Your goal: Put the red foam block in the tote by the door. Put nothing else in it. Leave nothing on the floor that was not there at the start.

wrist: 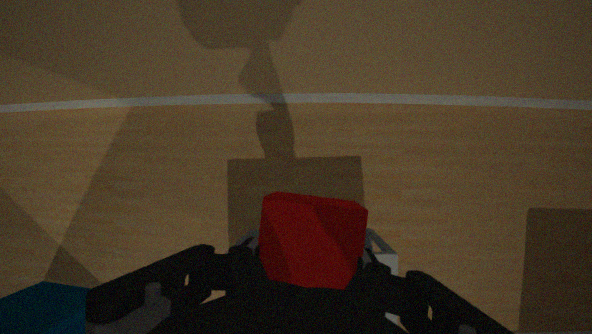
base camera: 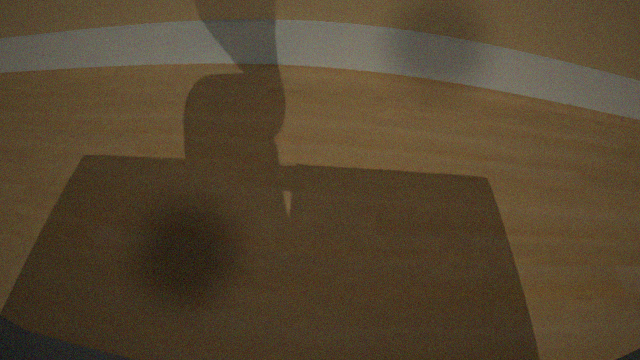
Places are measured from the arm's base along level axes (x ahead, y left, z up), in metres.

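Pixels of known places: gripper, fingertip midpoint: [wrist: 308, 251].
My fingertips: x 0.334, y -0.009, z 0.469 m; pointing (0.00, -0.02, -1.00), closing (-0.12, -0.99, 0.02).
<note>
Behind a point stands the place of what it marks.
My gripper [wrist: 308, 251] {x 0.334, y -0.009, z 0.469 m} is shut on the red foam block [wrist: 305, 235] {x 0.354, y -0.008, z 0.500 m}, at the lower middle of the wrist view. The black fingers press on the block's left and right sides. The block is held above the wooden floor [wrist: 435, 165] {x 0.402, y -0.567, z -0.396 m} [base camera: 380, 125] {x 0.544, y -0.081, z -0.396 m}, and part of its lower end is hidden by the gripper. The gripper and the block do not show in the base camera view. No tote that I can recognise shows in either view.
A pale strip [base camera: 150, 45] {x 0.715, y 0.353, z -0.351 m} [wrist: 400, 99] {x 0.686, y -0.398, z -0.338 m} runs across both views, with a plain tan surface [wrist: 450, 45] {x 0.700, y -0.373, z 0.068 m} beyond it. A dark teal thing [wrist: 45, 307] {x -0.203, y 1.196, z -0.201 m} shows at the lower left of the wrist view. Shadows of the robot fall across the floor and the strip.
</note>
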